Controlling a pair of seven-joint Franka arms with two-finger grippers.
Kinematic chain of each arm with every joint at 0, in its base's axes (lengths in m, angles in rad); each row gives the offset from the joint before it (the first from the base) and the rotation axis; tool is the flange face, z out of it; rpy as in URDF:
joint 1: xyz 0 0 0.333 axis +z
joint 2: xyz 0 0 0 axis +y
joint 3: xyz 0 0 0.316 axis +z
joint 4: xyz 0.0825 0 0 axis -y
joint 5: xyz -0.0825 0 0.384 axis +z
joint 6: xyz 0 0 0 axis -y
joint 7: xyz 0.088 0 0 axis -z
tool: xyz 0 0 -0.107 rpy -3.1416 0 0
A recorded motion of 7 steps. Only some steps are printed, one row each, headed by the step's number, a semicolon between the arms.
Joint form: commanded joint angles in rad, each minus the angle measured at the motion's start. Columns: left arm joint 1, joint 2, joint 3, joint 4, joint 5, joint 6, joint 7; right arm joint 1, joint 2, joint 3, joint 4, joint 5, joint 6, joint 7.
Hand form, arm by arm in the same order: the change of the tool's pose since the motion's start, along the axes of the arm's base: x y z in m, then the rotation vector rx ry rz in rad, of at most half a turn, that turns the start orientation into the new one. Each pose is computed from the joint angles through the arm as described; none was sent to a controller.
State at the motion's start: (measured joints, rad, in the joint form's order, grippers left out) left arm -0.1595 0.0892 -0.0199 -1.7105 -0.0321 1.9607 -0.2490; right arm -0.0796 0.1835 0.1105 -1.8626 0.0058 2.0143 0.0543
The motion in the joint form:
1: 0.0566 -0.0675 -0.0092 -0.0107 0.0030 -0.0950 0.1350; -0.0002 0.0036 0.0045 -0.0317 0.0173 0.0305 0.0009
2: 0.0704 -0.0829 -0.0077 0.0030 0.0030 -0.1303 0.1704; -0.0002 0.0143 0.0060 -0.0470 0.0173 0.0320 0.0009
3: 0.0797 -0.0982 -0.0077 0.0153 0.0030 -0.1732 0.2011; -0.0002 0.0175 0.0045 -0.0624 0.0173 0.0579 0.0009
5: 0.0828 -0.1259 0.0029 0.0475 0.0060 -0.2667 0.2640; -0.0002 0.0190 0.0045 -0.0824 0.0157 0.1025 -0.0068
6: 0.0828 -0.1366 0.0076 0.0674 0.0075 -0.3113 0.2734; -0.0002 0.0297 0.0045 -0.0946 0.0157 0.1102 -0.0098
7: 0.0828 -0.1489 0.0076 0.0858 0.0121 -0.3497 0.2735; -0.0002 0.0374 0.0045 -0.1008 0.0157 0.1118 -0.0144
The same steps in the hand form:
1: -0.0201 0.0313 0.0251 0.0276 0.0301 -0.0898; -0.0034 0.0035 -0.0141 0.0161 0.0054 -0.0052
2: -0.0250 0.0406 0.0373 0.0328 0.0347 -0.1106; -0.0061 0.0044 -0.0273 0.0167 0.0298 -0.0037
3: -0.0316 0.0464 0.0478 0.0376 0.0485 -0.1332; -0.0067 0.0035 -0.0341 0.0167 0.0226 -0.0058
5: -0.0458 0.0555 0.0700 0.0485 0.0791 -0.1852; -0.0067 0.0034 -0.0403 0.0161 -0.0008 0.0015
6: -0.0524 0.0588 0.0812 0.0507 0.0928 -0.1913; -0.0085 0.0034 -0.0515 0.0168 0.0142 0.0044
7: -0.0595 0.0597 0.0931 0.0554 0.1005 -0.1922; -0.0097 0.0034 -0.0586 0.0175 0.0263 0.0089

